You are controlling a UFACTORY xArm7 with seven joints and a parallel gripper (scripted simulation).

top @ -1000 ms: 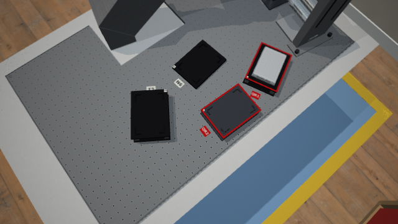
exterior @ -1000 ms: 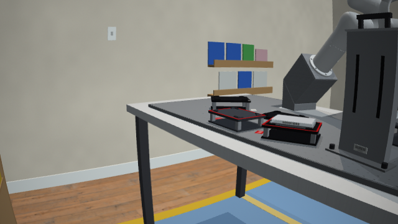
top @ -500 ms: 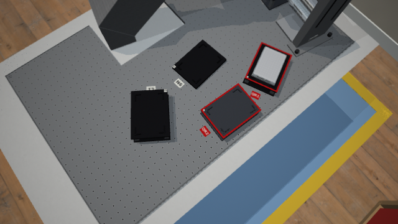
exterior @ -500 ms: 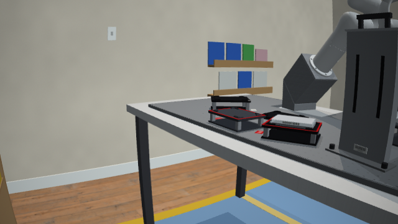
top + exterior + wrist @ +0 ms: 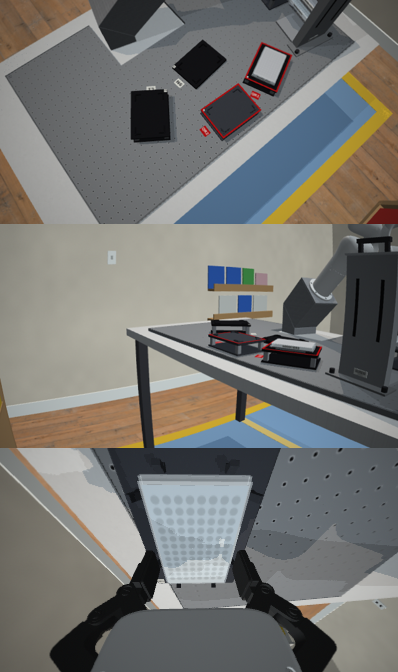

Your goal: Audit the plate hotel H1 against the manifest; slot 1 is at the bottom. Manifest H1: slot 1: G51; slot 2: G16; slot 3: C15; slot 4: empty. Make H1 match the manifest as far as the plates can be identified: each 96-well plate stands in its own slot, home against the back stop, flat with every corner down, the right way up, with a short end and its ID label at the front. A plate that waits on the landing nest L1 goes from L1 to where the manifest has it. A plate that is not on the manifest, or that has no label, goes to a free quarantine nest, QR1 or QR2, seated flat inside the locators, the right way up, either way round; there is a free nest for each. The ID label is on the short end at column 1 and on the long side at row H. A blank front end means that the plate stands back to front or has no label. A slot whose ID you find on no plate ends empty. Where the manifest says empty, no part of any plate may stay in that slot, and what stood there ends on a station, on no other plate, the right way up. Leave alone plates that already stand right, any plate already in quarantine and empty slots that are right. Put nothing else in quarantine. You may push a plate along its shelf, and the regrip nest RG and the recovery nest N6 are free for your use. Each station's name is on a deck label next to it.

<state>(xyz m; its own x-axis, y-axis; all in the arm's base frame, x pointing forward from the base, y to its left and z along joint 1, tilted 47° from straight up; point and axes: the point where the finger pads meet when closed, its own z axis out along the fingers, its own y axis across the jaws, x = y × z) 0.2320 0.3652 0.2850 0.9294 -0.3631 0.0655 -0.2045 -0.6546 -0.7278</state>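
My gripper is now 1 cm short of the regrip nest RG and 3 cm above it. From my hand the other things lie so: RG deck label: 9 cm behind, 2 cm to the left, 9 cm below; H1 deck label: 16 cm ahead, 6 cm to the left, 9 cm below; plate hotel H1: 27 cm ahead, 6 cm to the right, 6 cm above.
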